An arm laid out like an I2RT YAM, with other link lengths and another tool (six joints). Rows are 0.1 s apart.
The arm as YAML. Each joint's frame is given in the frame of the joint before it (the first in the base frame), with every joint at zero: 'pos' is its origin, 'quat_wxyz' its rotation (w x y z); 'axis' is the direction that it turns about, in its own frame. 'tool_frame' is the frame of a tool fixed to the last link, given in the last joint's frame.
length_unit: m
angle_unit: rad
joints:
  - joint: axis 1
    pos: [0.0, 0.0, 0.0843]
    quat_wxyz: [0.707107, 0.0, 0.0, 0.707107]
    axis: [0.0, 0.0, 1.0]
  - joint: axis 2
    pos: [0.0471, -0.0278, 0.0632]
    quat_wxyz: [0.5, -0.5, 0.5, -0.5]
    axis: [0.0, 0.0, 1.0]
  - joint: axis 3
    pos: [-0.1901, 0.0, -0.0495]
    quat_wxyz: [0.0, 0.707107, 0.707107, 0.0]
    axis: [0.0, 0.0, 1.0]
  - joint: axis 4
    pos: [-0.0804, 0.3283, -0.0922]
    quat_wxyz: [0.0, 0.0, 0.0, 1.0]
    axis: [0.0, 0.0, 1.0]
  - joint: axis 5
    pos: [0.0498, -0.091, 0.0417]
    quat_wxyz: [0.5, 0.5, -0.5, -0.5]
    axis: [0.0, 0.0, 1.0]
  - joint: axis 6
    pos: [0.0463, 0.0, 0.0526]
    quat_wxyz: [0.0, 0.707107, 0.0, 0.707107]
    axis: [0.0, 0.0, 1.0]
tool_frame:
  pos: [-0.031, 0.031, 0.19]
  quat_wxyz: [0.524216, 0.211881, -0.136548, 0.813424]
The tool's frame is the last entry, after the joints.
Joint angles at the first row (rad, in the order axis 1, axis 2, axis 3, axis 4, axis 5, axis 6):
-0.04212, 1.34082, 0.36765, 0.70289, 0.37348, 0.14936
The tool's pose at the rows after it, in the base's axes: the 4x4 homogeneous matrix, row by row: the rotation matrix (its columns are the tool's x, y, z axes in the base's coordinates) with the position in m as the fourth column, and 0 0 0 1 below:
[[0.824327 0.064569 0.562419 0.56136], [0.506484 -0.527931 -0.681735 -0.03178], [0.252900 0.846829 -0.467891 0.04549], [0 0 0 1]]
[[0.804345 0.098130 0.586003 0.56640], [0.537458 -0.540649 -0.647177 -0.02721], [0.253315 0.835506 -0.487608 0.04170], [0 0 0 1]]
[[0.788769 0.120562 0.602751 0.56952], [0.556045 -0.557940 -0.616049 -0.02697], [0.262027 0.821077 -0.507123 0.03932], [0 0 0 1]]
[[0.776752 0.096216 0.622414 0.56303], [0.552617 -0.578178 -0.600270 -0.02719], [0.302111 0.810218 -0.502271 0.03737], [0 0 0 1]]
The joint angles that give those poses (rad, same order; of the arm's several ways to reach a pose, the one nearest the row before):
-0.06454, 1.35951, 0.40183, 0.65527, 0.29390, 0.15182
-0.08303, 1.37361, 0.41813, 0.64014, 0.22871, 0.15033
-0.10673, 1.38052, 0.42794, 0.62750, 0.16873, 0.15618
-0.11646, 1.38712, 0.38969, 0.69883, 0.14602, 0.17960

